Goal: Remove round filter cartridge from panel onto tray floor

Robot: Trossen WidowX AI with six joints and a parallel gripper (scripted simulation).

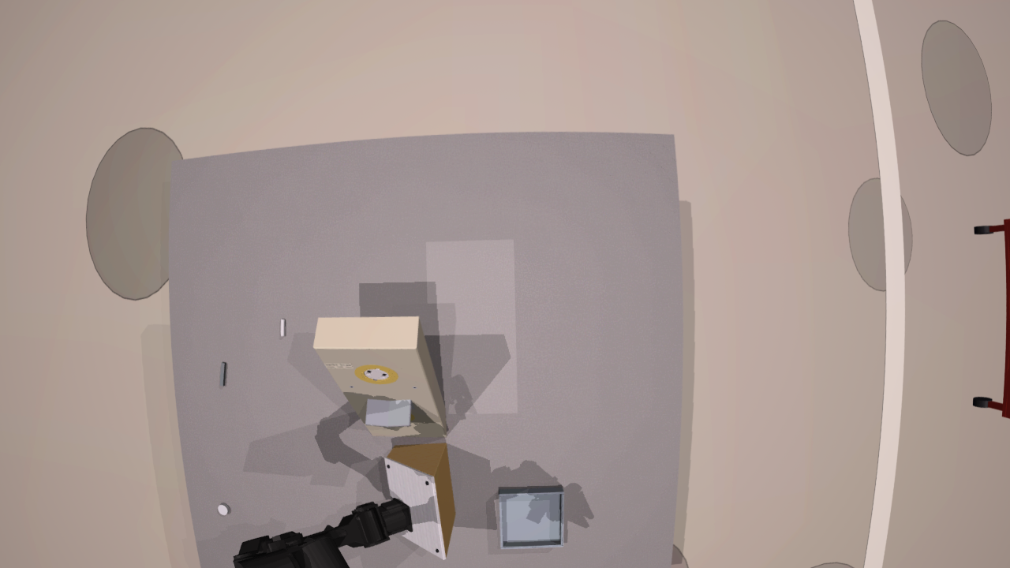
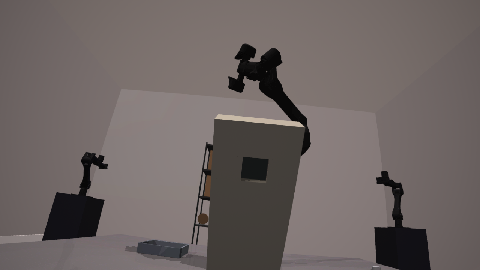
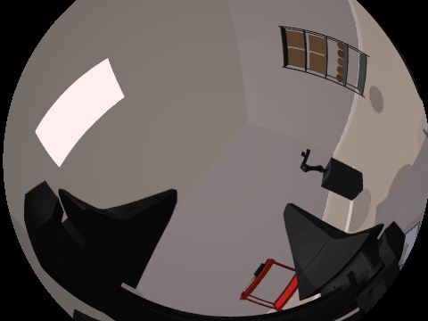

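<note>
Now: gripper tip 310 mm short of the filter cartridge, 100 mm to the right of it and 490 mm above it. From my gripper tip the other things lie so: tray (120 mm behind, 170 mm to the right, 750 mm below).
</note>
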